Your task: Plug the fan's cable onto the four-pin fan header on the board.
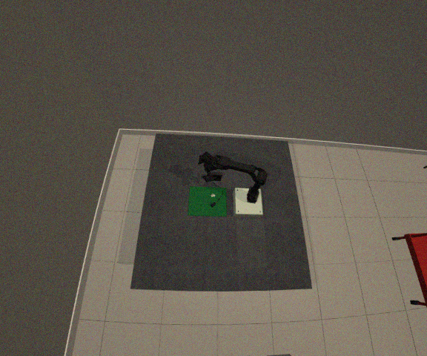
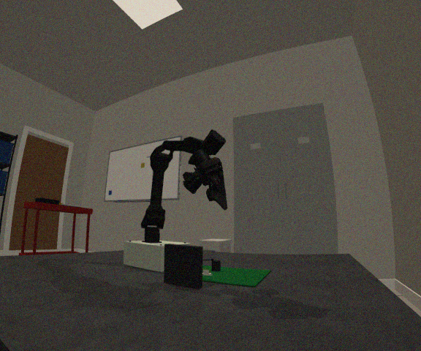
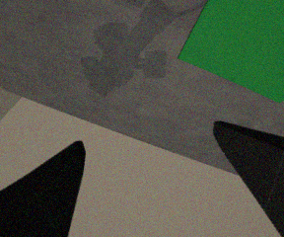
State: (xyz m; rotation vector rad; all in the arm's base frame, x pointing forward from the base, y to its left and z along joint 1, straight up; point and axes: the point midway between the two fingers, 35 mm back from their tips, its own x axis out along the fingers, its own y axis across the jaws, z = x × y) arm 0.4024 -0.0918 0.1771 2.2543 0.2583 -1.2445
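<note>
The dark plug is 140 mm behind my gripper tip, 170 mm to the left of it and 220 mm below it. Round my gripper tip: white four-pin fan header: 120 mm behind, 90 mm to the left, 250 mm below; green board: 90 mm behind, 140 mm to the left, 260 mm below; black fan: 110 mm behind, 50 mm to the right, 190 mm below.
</note>
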